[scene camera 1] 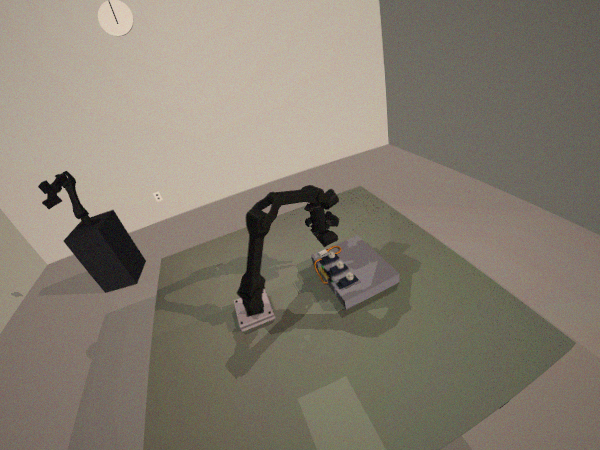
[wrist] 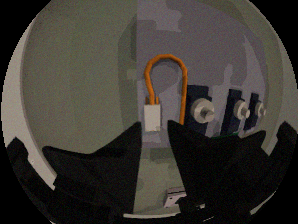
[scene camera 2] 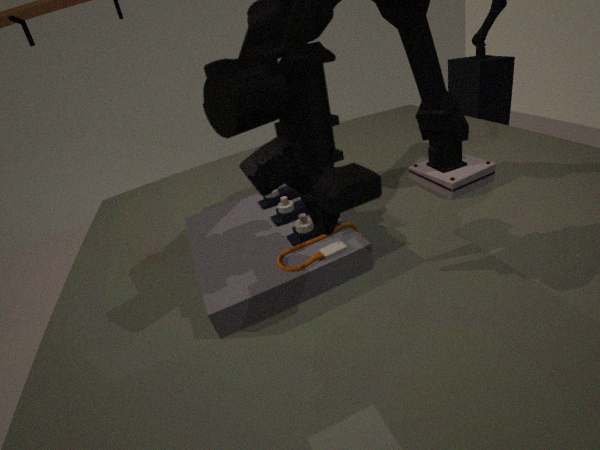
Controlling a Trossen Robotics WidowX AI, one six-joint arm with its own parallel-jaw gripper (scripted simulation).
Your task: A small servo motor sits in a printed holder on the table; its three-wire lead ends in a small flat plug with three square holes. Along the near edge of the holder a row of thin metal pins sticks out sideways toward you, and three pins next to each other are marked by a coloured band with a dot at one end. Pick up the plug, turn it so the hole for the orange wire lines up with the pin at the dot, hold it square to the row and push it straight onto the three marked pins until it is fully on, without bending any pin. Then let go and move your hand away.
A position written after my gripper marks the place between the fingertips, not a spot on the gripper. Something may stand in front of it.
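Note:
Through scene camera 2 I can see my gripper (scene camera 2: 323,229) as well as a grey holder (scene camera 2: 235,246). Scene camera 1 gives me the holder (scene camera 1: 375,274). In the wrist view I find my gripper (wrist: 154,125) again, together with the holder (wrist: 217,51).

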